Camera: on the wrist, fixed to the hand. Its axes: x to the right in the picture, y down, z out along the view.
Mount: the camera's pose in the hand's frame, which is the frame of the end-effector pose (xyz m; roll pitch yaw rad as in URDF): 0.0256 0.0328 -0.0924 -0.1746 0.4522 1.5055
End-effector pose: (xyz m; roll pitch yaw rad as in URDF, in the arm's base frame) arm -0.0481 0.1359 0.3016 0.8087 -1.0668 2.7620
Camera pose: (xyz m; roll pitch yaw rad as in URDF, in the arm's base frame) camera -0.1253 0.0704 0.3047 -1.2343 -0.2211 -1.6635
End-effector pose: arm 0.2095 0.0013 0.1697 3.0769 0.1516 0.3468
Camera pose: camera 0.2558 -0.0104 0.2591 2.7896 -0.5001 -1.0723
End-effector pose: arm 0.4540 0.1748 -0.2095 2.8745 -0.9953 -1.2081
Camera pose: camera 0.4231 0.2359 -0.1348 -2.1814 -0.4198 2.8980
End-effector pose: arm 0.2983 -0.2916 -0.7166 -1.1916 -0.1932 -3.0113
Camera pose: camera 0.2515 -0.2234 -0.7752 -1.9997 1.3084 2.9840
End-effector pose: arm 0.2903 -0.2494 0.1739 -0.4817 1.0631 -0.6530
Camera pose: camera 0.2245 -0.2163 0.1043 1.0970 0.4575 1.7665
